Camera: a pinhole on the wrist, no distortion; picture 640 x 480 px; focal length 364.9 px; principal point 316.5 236.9 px. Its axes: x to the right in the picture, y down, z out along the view. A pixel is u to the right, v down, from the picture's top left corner.
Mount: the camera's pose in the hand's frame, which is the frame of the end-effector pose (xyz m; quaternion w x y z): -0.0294 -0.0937 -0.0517 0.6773 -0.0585 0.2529 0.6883
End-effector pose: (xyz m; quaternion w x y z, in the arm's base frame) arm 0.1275 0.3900 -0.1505 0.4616 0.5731 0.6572 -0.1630
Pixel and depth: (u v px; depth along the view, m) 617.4 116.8 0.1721
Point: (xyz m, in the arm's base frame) 0.2369 0.4401 -0.1759
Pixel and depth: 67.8 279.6 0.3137
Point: 0.1282 0.1286 -0.3914
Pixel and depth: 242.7 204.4 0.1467
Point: 0.1121 0.3248 -0.2317
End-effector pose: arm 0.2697 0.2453 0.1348 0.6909 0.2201 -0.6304 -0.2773
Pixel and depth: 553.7 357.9 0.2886
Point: 0.1447 0.4439 0.2385
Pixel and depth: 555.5 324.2 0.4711
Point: 0.0552 0.5751 0.3901
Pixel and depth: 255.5 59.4 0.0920
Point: 0.2421 0.1679 0.1204
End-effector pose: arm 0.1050 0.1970 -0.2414 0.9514 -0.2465 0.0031 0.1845
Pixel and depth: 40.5 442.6 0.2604
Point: 0.0524 0.1814 0.0993
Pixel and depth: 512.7 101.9 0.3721
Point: 0.1806 0.5259 -0.2410
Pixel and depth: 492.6 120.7 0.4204
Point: 0.1771 0.5675 -0.2162
